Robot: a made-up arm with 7 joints.
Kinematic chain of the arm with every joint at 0, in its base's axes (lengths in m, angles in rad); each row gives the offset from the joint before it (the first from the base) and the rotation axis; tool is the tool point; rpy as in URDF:
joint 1: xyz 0 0 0.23 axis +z
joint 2: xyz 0 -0.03 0.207 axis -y
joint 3: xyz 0 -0.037 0.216 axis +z
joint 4: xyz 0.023 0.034 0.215 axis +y
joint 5: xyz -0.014 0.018 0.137 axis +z
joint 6: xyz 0 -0.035 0.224 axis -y
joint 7: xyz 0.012 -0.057 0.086 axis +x
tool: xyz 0 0 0 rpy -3.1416 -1.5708 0
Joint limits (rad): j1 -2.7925..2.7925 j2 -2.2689..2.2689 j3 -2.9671..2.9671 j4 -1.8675..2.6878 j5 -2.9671..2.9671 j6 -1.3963..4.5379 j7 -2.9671..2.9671
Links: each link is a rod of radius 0.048 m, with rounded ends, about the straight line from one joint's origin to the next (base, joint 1, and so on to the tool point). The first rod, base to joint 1, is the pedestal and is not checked.
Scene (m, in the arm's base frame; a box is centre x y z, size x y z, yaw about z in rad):
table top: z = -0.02
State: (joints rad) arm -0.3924 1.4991 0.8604 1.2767 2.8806 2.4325 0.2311
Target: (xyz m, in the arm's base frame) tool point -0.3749 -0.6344 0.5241
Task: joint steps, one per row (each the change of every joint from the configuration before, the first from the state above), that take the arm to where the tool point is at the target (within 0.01 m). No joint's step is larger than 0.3 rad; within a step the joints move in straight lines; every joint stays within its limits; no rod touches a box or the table.
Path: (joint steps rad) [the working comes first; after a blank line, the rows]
Joints at the target: 1.2373 1.5829 0.6236 0.2887 2.8549 2.0848 0.2311
Straight joint move there: clear.

1: 0.2716 0.0140 -0.0395 -0.1647 -0.0043 -0.0580 0.0000
2: 0.2716 0.0139 -0.0394 -0.1646 -0.0043 -0.0579 0.0000
3: 0.2716 0.0140 -0.0395 -0.1647 -0.0042 -0.0580 0.0000
4: 0.2717 0.0140 -0.0395 -0.1647 -0.0043 -0.0579 0.0000
5: 0.2716 0.0139 -0.0394 -0.1646 -0.0043 -0.0580 0.0000
6: 0.2716 0.0140 -0.0395 -0.1647 -0.0043 -0.0579 0.0000

